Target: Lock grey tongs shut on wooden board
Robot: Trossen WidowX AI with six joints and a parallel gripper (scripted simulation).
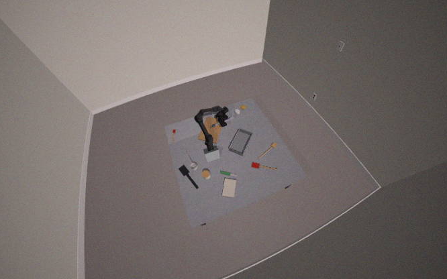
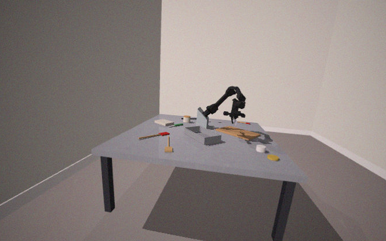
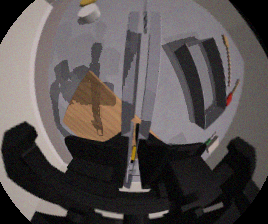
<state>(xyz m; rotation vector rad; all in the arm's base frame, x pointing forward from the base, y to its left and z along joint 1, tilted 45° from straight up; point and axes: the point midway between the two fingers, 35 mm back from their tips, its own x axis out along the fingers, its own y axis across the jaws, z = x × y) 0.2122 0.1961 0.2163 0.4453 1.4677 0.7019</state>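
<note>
Now: the wooden board 12 cm behind my gripper tip, 11 cm below it and 6 cm to the left of it. From my gripper tip the other things lie so: white cylinder (29 cm ahead, 21 cm to the left, 10 cm below); then roasting tin (25 cm to the right, 16 cm ahead, 9 cm below); then yellow disc (40 cm ahead, 28 cm to the left, 11 cm below).
</note>
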